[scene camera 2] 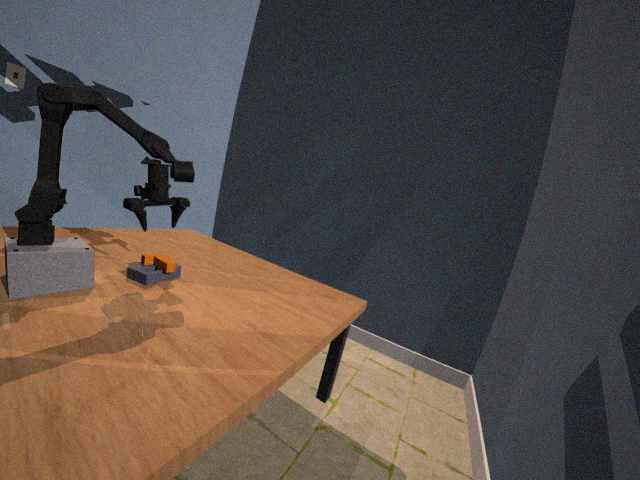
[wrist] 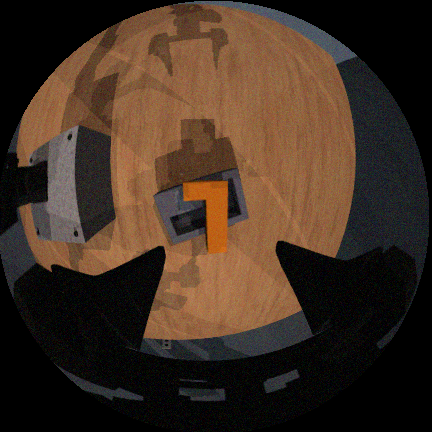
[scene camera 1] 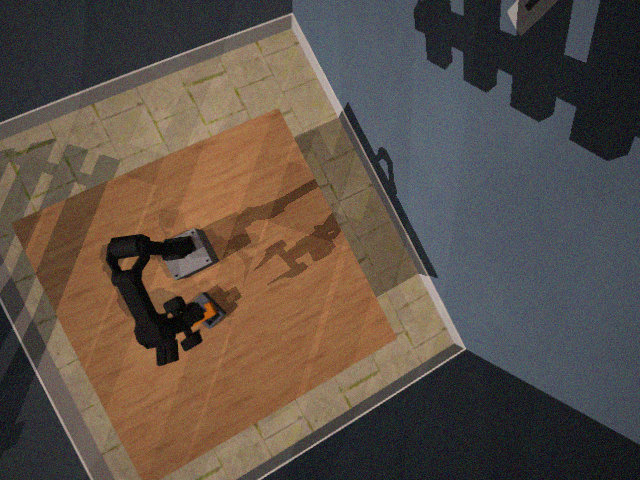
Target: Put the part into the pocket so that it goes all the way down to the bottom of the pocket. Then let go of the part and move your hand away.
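Where they show: gripper, fingertip midpoint: (scene camera 2: 159, 229) (wrist: 221, 249); arm's base, origin of the base link: (scene camera 2: 35, 242) (wrist: 38, 182) (scene camera 1: 185, 246).
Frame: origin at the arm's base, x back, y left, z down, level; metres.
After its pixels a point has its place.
Observation:
The orange L-shaped part (scene camera 1: 209, 310) @[x -0.290, y -0.037, z 0.038 m] (scene camera 2: 164, 264) @[x -0.294, y -0.116, z 0.046 m] (wrist: 217, 220) @[x -0.307, y -0.076, z 0.039 m] rests on top of the dark blue-grey pocket block (scene camera 2: 147, 276) @[x -0.240, y -0.129, z 0.075 m] (wrist: 167, 207) @[x -0.232, y -0.066, z 0.069 m]. In the wrist view it is turned relative to the pocket outline, and its long leg sticks out past the block's near edge. Dark stretches of the pocket show on both sides of that leg. In scene camera 2 the part stands above the block's rim. My gripper (scene camera 2: 159, 228) @[x -0.290, y -0.065, z -0.058 m] (wrist: 221, 249) @[x -0.290, y -0.065, z -0.058 m] is open and empty, above the part and apart from it. The pocket floor under the part is hidden.
The grey base box (scene camera 1: 193, 266) @[x -0.092, y -0.007, z 0.001 m] (scene camera 2: 51, 271) @[x -0.025, y -0.100, z 0.046 m] (wrist: 62, 185) @[x -0.081, y -0.014, z 0.001 m] of the arm stands beside the block, to the left in the wrist view. The wooden table (scene camera 1: 258, 335) @[x -0.498, y 0.088, z 0.104 m] (scene camera 2: 232, 320) @[x -0.343, y -0.423, z 0.105 m] carries both, and its edge shows at the right in scene camera 2.

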